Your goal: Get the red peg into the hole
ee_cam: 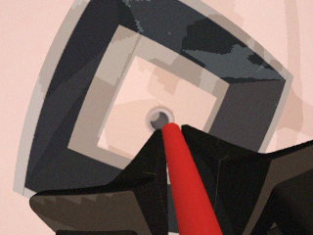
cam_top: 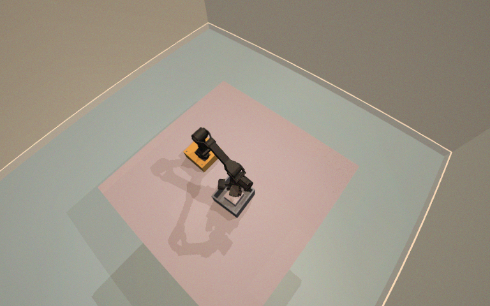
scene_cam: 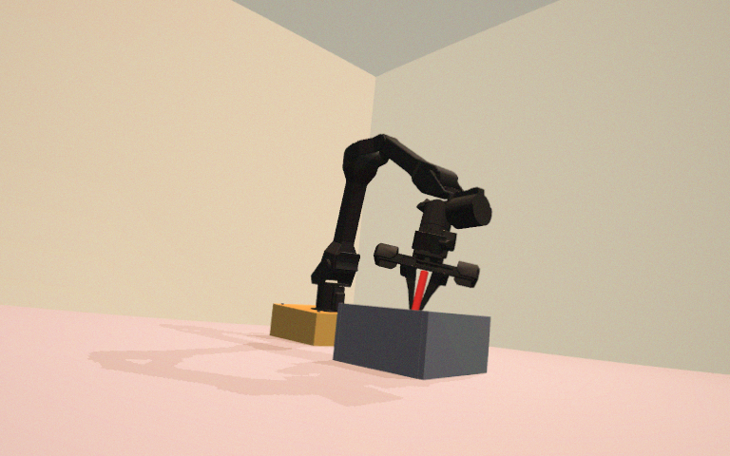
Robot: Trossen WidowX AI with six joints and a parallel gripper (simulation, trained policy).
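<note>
The red peg lies 3 cm above my gripper tip and 1 cm to the left of it. The rest, counted from my gripper tip: grey box: 7 cm below; pale plate: 5 cm below.
</note>
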